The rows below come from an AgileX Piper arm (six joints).
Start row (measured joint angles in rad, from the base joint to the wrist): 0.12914, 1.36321, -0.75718, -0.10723, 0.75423, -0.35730
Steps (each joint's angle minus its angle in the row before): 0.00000, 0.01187, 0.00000, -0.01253, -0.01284, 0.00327; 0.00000, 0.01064, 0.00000, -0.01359, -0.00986, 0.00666; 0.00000, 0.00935, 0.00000, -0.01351, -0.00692, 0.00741; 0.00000, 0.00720, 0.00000, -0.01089, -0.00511, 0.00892; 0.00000, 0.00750, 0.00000, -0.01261, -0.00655, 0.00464; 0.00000, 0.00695, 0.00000, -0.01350, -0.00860, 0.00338; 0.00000, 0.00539, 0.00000, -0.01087, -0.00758, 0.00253; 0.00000, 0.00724, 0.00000, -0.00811, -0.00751, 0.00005; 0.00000, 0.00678, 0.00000, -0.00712, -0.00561, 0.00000; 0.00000, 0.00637, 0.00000, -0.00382, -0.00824, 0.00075; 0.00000, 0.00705, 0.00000, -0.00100, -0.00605, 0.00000; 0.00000, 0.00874, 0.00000, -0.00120, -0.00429, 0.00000; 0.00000, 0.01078, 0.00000, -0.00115, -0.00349, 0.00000; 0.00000, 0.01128, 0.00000, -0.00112, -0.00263, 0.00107; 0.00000, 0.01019, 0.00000, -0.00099, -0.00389, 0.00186; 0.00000, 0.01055, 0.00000, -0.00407, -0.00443, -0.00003; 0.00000, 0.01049, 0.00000, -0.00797, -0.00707, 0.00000; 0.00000, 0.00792, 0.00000, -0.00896, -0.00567, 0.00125; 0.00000, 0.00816, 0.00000, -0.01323, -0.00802, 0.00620
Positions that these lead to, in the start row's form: 0.12914, 1.37508, -0.75718, -0.11976, 0.74139, -0.35403; 0.12914, 1.38572, -0.75718, -0.13335, 0.73153, -0.34737; 0.12914, 1.39507, -0.75718, -0.14686, 0.72461, -0.33996; 0.12914, 1.40227, -0.75718, -0.15775, 0.71950, -0.33104; 0.12914, 1.40977, -0.75718, -0.17036, 0.71295, -0.32640; 0.12914, 1.41672, -0.75718, -0.18386, 0.70435, -0.32302; 0.12914, 1.42211, -0.75718, -0.19473, 0.69677, -0.32049; 0.12914, 1.42935, -0.75718, -0.20284, 0.68926, -0.32044; 0.12914, 1.43613, -0.75718, -0.20996, 0.68365, -0.32044; 0.12914, 1.44250, -0.75718, -0.21378, 0.67541, -0.31969; 0.12914, 1.44955, -0.75718, -0.21478, 0.66936, -0.31969; 0.12914, 1.45829, -0.75718, -0.21598, 0.66507, -0.31969; 0.12914, 1.46907, -0.75718, -0.21713, 0.66158, -0.31969; 0.12914, 1.48035, -0.75718, -0.21825, 0.65895, -0.31862; 0.12914, 1.49054, -0.75718, -0.21924, 0.65506, -0.31676; 0.12914, 1.50109, -0.75718, -0.22331, 0.65063, -0.31679; 0.12914, 1.51158, -0.75718, -0.23128, 0.64356, -0.31679; 0.12914, 1.51950, -0.75718, -0.24024, 0.63789, -0.31554; 0.12914, 1.52766, -0.75718, -0.25347, 0.62987, -0.30934
